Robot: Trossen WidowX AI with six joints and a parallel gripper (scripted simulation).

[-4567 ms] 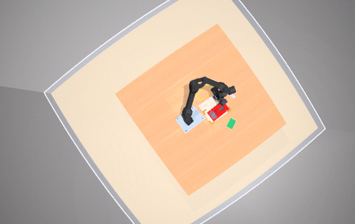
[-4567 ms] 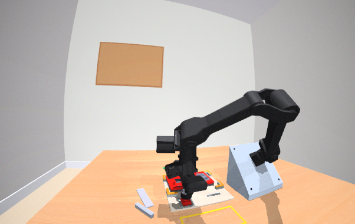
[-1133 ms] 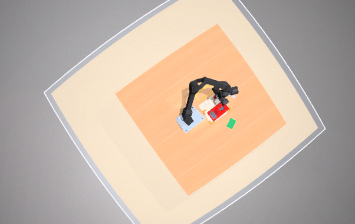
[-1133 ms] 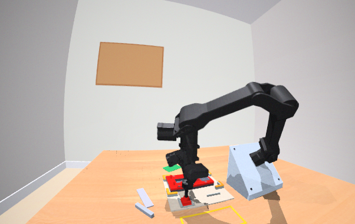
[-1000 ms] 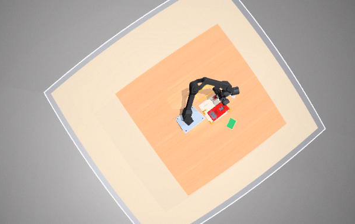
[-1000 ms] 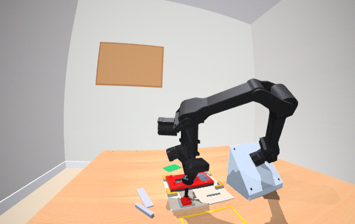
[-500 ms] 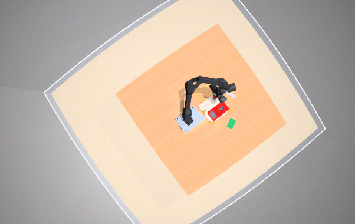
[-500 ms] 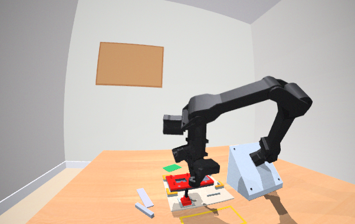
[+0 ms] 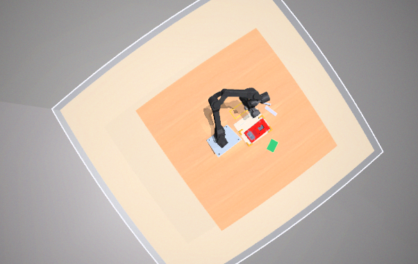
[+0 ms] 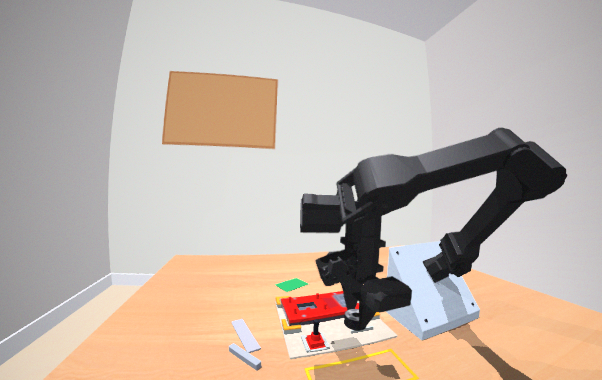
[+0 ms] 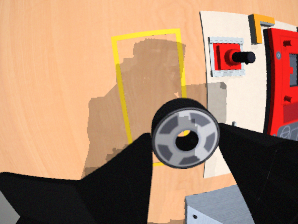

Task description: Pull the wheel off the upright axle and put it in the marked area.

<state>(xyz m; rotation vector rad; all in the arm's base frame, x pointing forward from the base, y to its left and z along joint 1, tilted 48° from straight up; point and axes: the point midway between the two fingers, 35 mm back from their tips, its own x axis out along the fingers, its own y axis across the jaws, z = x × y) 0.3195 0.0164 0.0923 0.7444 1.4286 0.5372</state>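
My gripper tip is now 9 cm to the left of the upright axle, 7 cm above it and 3 cm short of it. From my gripper tip the other things lie so: wheel right at my gripper tip.
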